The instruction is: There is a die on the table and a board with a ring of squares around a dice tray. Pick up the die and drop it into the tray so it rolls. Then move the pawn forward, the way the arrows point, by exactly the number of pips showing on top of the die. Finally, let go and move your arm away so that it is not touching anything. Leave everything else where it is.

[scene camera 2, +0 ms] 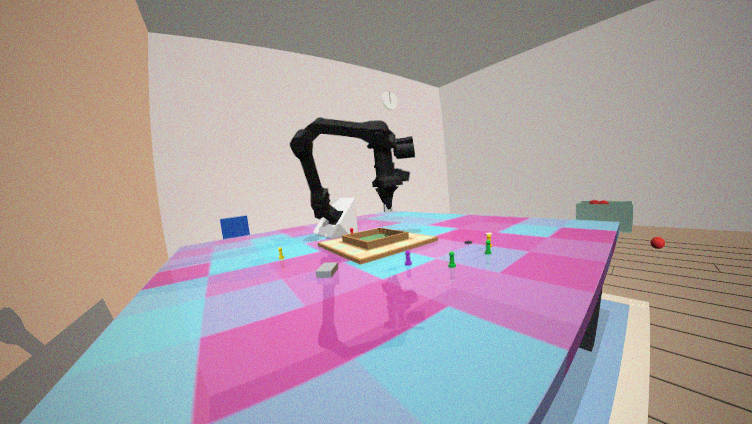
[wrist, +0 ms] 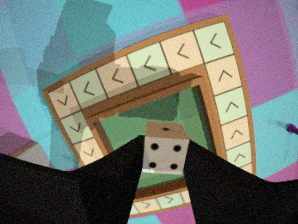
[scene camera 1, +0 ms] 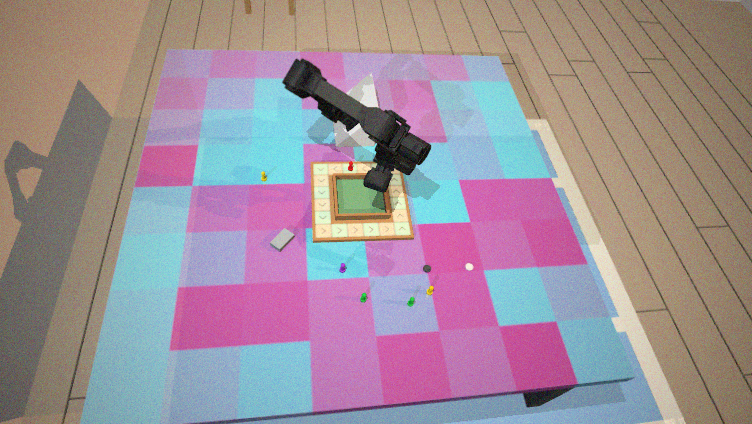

Path:
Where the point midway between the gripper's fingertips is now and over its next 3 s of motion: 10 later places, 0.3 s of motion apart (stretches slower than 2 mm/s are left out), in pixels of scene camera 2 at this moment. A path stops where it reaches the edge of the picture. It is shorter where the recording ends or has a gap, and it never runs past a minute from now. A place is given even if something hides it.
My gripper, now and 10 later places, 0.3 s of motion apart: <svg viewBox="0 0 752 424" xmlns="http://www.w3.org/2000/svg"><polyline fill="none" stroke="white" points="388,208 380,213 374,215 374,218 376,218 378,216 375,210 372,205 372,199 370,200 371,209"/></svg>

